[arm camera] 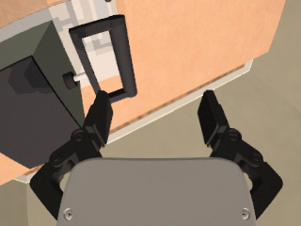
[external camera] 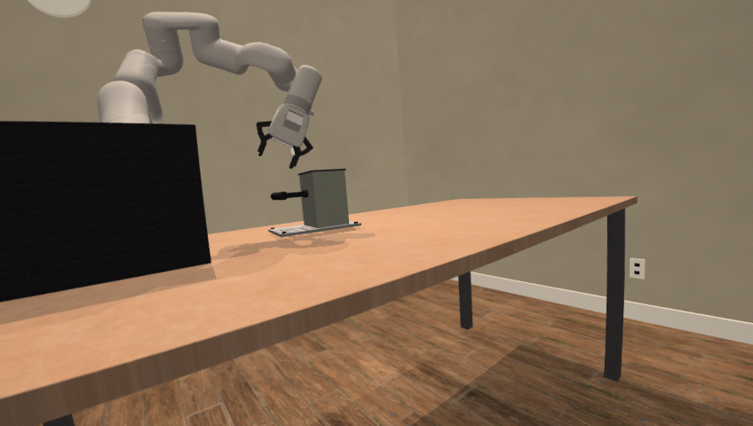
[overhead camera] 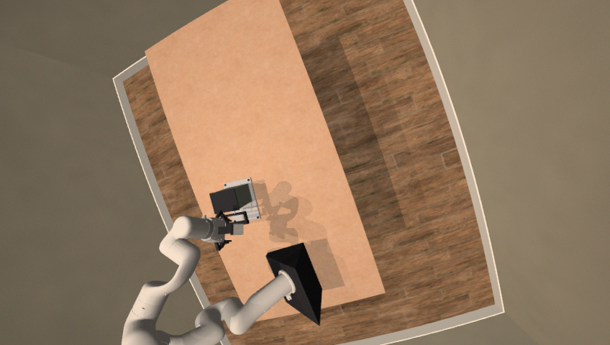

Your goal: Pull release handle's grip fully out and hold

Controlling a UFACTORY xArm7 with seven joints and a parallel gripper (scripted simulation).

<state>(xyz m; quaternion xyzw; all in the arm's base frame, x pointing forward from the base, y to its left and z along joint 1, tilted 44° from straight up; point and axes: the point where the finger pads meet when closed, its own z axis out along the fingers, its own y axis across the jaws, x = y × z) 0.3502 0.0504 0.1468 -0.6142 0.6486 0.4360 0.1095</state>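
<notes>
The grey base plate is 9 cm ahead of my hand, 1 cm to the right of it and 21 cm below it.
</notes>
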